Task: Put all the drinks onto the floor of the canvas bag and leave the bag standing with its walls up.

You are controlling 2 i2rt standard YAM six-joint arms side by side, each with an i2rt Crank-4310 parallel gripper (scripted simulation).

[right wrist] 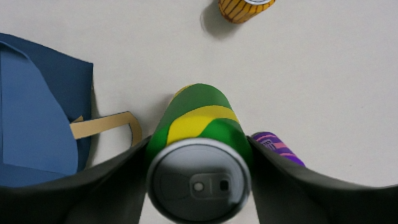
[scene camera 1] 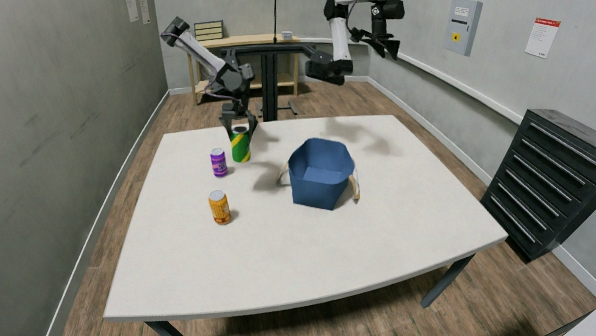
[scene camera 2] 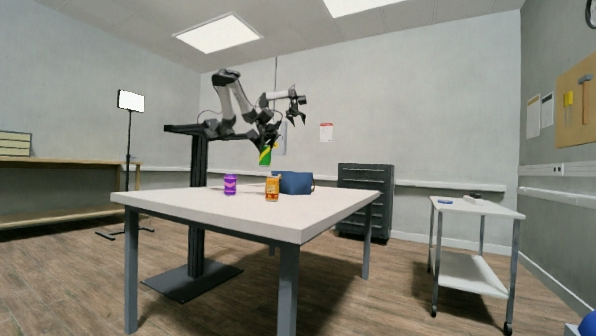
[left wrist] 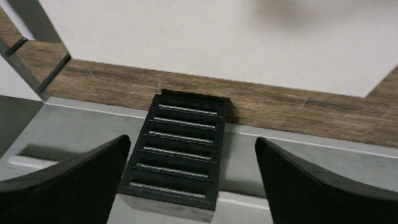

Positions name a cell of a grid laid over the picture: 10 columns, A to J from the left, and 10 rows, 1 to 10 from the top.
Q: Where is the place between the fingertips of my left gripper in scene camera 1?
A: G2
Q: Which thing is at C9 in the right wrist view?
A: My right gripper.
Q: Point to a blue canvas bag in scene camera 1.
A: F5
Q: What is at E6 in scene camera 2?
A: A blue canvas bag.
